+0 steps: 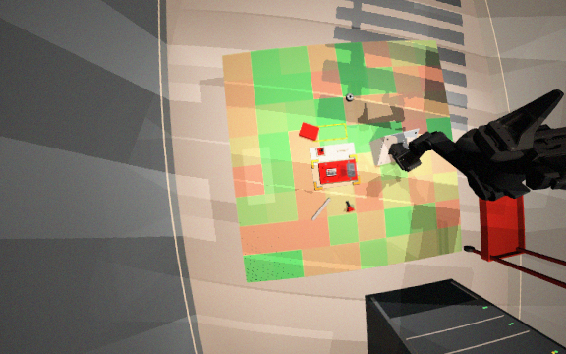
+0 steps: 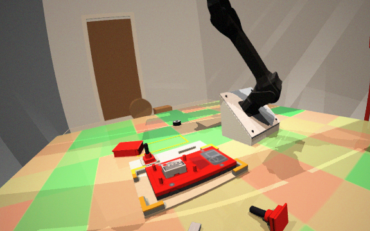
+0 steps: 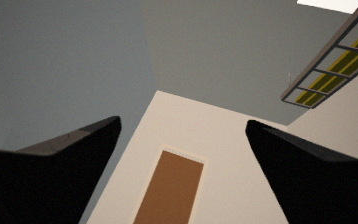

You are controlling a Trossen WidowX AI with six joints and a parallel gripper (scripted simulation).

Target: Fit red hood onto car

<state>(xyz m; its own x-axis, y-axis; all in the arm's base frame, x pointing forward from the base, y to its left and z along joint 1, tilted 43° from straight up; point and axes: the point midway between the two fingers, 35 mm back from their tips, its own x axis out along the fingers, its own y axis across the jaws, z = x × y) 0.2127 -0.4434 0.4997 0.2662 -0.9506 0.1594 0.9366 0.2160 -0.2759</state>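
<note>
Now: gripper tip 78 cm above the red hood, 20 cm short of it and 18 cm to the left of it. From my gripper tip the other things lie so: white engine block (78 cm below, 13 cm ahead, 7 cm to the left); black ring (79 cm below, 33 cm to the right, 6 cm behind); grey bar (80 cm below, 25 cm to the left, 22 cm ahead).
</note>
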